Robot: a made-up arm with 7 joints. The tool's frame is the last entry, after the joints. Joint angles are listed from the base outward.
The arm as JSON. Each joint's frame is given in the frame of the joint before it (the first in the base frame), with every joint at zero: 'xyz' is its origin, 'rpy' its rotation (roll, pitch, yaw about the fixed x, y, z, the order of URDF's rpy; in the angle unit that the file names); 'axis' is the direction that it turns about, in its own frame. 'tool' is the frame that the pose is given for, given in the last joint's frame.
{
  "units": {
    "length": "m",
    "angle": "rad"
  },
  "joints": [
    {
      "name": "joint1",
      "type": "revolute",
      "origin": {
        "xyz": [
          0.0,
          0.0,
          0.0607
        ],
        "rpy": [
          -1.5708,
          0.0,
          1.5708
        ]
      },
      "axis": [
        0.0,
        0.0,
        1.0
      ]
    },
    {
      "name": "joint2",
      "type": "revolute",
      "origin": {
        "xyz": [
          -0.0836,
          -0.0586,
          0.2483
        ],
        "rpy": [
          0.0,
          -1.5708,
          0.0
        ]
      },
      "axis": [
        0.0,
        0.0,
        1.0
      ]
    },
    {
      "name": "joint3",
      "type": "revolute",
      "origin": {
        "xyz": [
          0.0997,
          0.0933,
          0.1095
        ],
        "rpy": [
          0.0,
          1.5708,
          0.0
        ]
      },
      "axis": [
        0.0,
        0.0,
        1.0
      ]
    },
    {
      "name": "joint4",
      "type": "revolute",
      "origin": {
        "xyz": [
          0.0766,
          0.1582,
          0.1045
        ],
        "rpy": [
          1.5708,
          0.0,
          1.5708
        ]
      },
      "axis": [
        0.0,
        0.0,
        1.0
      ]
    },
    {
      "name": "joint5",
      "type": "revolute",
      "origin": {
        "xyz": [
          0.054,
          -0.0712,
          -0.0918
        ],
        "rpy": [
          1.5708,
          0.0,
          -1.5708
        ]
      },
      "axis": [
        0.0,
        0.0,
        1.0
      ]
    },
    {
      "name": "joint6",
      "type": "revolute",
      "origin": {
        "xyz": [
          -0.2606,
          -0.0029,
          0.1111
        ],
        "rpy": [
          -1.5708,
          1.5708,
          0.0
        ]
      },
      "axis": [
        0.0,
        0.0,
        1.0
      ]
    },
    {
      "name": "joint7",
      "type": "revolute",
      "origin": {
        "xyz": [
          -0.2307,
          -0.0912,
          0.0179
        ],
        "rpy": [
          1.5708,
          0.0,
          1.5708
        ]
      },
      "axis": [
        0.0,
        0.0,
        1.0
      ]
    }
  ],
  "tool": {
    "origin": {
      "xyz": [
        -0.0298,
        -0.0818,
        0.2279
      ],
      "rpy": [
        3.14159,
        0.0,
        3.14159
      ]
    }
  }
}
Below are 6 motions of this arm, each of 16 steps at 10 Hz.
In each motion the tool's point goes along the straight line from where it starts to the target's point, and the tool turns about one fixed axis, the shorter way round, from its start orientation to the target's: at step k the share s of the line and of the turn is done. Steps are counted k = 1, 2, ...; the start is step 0. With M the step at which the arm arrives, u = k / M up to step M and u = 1 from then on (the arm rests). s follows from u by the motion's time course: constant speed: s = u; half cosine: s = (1 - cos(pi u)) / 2; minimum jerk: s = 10 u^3 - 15 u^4 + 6 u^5.
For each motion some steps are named. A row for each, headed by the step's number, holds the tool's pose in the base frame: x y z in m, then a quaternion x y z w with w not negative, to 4 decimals.
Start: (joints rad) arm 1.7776 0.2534 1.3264 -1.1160 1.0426 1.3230 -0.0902
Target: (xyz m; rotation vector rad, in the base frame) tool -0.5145 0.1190 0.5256 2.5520 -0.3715 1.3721
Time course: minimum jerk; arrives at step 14
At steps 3, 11, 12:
3: -0.4153 0.1986 0.4554 0.8898 -0.0953 0.1633 0.4154
11: -0.5071 0.1249 0.5204 0.8758 -0.1248 0.4466 0.1342
12: -0.5120 0.1210 0.5238 0.8709 -0.1259 0.4601 0.1181

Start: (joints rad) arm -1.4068 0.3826 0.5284 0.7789 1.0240 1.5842 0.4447
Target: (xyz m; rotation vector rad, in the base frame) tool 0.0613 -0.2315 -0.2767 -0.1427 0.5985 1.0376
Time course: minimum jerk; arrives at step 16
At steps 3, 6, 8, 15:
3: -0.3930 0.0245 -0.4608 -0.0712 0.5092 0.5300 0.6743
6: -0.2848 -0.0364 -0.4170 -0.0707 0.4579 0.5236 0.7150
8: -0.1775 -0.0969 -0.3735 -0.0699 0.4050 0.5149 0.7523
15: 0.0602 -0.2309 -0.2771 -0.0671 0.2820 0.4881 0.8233

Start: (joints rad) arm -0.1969 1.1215 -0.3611 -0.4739 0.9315 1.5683 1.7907
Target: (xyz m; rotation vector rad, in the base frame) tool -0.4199 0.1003 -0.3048 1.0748 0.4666 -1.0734
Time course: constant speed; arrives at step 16
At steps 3, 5, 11, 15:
3: -0.1595 -0.2007 -0.3424 0.0178 -0.1910 -0.6552 0.7307
5: -0.1995 -0.1544 -0.3366 0.0950 -0.1304 -0.6454 0.7466
11: -0.3197 -0.0155 -0.3193 0.3178 0.0567 -0.5780 0.7495
15: -0.3999 0.0771 -0.3077 0.4517 0.1797 -0.5038 0.7140

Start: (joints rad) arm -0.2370 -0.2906 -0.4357 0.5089 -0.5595 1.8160 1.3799
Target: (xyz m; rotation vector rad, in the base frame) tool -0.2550 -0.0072 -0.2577 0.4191 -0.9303 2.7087
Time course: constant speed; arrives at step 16
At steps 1, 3, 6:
1: -0.5692 -0.0937 0.0832 -0.3990 0.8937 -0.1393 0.1510
3: -0.5273 -0.0822 0.0377 -0.3886 0.8699 -0.2797 0.1179
6: -0.4645 -0.0649 -0.0304 -0.3575 0.7996 -0.4783 0.0638

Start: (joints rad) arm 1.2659 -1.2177 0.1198 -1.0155 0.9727 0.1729 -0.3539
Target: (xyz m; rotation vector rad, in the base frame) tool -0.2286 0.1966 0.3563 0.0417 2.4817 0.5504
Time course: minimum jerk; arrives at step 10
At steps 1, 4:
1: -0.4815 0.0823 0.4450 -0.4246 0.5321 0.4208 0.5996
4: -0.4027 0.1179 0.4174 -0.3009 0.6981 0.3732 0.5318

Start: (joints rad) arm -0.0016 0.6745 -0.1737 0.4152 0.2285 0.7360 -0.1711
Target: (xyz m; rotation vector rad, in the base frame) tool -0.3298 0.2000 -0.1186 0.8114 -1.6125 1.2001
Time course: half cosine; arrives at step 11
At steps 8, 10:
8: -0.3247 0.1183 -0.1441 0.2984 -0.5374 0.4891 0.6188
10: -0.3292 0.1904 -0.1216 0.3276 -0.6445 0.4902 0.4867

